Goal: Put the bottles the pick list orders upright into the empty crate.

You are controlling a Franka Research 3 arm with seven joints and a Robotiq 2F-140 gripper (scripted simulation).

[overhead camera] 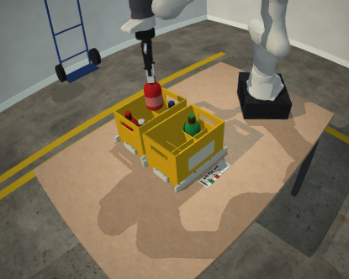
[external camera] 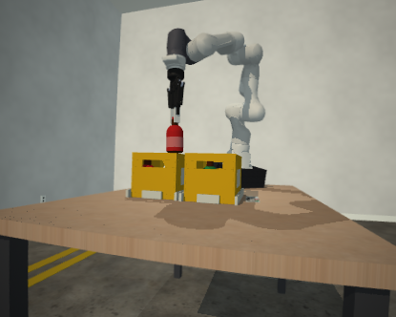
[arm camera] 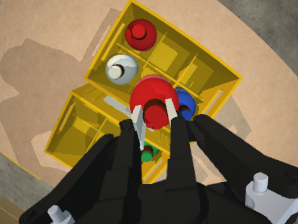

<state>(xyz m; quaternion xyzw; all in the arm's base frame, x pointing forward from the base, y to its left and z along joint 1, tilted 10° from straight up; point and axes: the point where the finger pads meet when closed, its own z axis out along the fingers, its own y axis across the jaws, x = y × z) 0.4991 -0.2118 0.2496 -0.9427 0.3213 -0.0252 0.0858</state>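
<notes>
The red-label bottle lies 80 mm below my hand. Round my hand: white-capped bottle: 90 mm ahead, 30 mm to the left, 260 mm below; then blue-label bottle: 90 mm behind, 260 mm below; then green bottle: 90 mm behind, 140 mm to the left, 260 mm below.
</notes>
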